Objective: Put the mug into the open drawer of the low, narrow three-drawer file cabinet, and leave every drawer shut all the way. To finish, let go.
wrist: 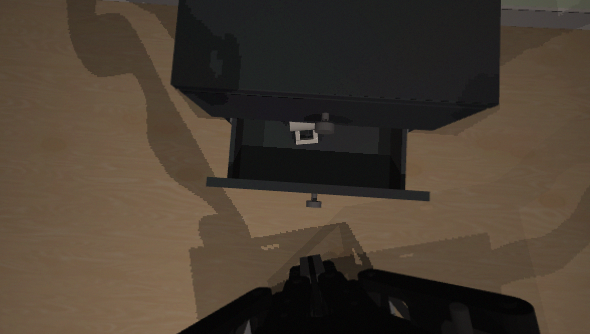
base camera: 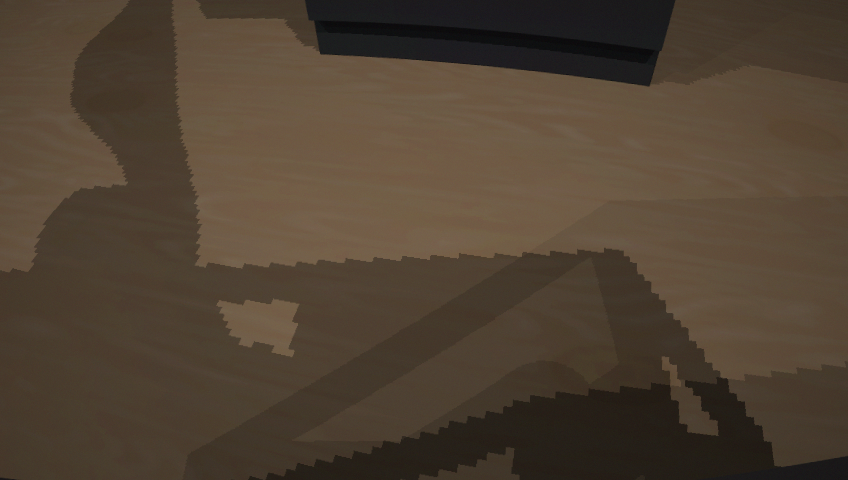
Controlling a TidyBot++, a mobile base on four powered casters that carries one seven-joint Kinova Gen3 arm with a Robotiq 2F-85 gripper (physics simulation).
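Frame: origin at the arm's base, x right, y ahead, z up, level; centimetres.
Where they show: gripper, fingertip midpoint: (wrist: 312, 270).
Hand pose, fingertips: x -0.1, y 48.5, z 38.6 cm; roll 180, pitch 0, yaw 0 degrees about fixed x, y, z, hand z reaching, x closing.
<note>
After its pixels a point has its place.
The dark file cabinet (base camera: 487, 20) @(x 7.3, y 64.6, z -32.4 cm) (wrist: 350, 55) @(x 9.4, y 69.5, z 24.9 cm) shows from above in the wrist view and by its lower front in the base view. One lower drawer (wrist: 318, 188) @(x 3.7, y 52.9, z 10.0 cm) stands open in the wrist view, with its round knob (wrist: 313, 203) @(x 2.6, y 49.9, z 5.2 cm) on the front panel. The white mug (wrist: 301, 126) @(x 2.9, y 66.1, z 5.2 cm) is inside this drawer, towards its back, with its squarish handle towards the drawer front. The cabinet's front edge and an upper drawer's knob (wrist: 325, 125) @(x 5.7, y 62.5, z 18.3 cm) partly hide it. My gripper (wrist: 312, 270) @(x -0.1, y 48.5, z 38.6 cm) is shut and empty, in front of the open drawer and apart from it.
The wooden floor (base camera: 380, 148) @(x -4.7, y 51.3, z -39.6 cm) (wrist: 85, 200) @(x -81.7, y 61.8, z -39.6 cm) lies in front of the cabinet and on both sides of it, with shadows of the arm and base across it. A grey strip (wrist: 545, 19) @(x 104.1, y 100.8, z -35.1 cm) runs behind the cabinet at the top right of the wrist view.
</note>
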